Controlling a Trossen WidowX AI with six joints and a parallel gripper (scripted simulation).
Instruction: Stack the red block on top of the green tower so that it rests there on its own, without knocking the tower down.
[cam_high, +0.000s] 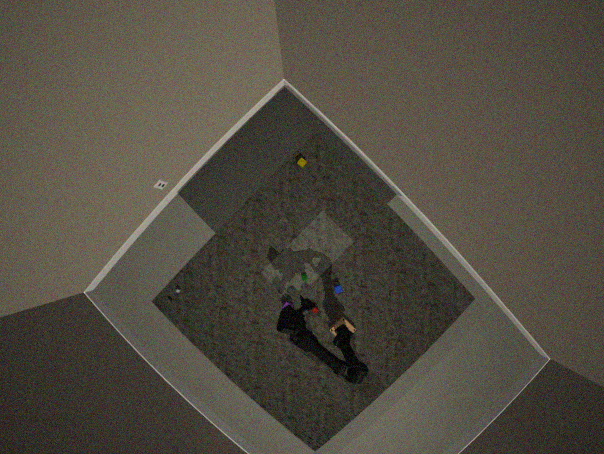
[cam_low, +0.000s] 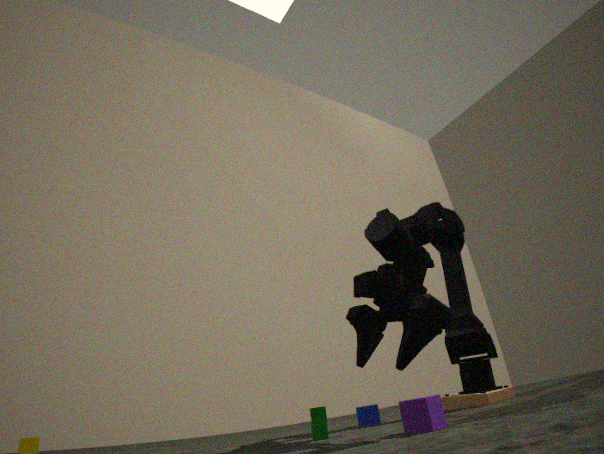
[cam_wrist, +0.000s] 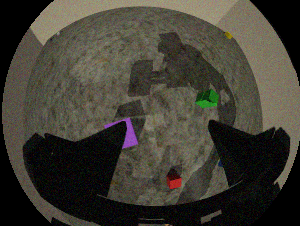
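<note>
My gripper tip is 12 cm past the red block, 4 cm to the left of it and 8 cm above it. Also, from my gripper tip: yellow block: 52 cm ahead, 47 cm to the right, 7 cm below; then purple block: 2 cm behind, 6 cm to the left, 7 cm below; then blue block: 11 cm behind, 20 cm to the right, 7 cm below.
</note>
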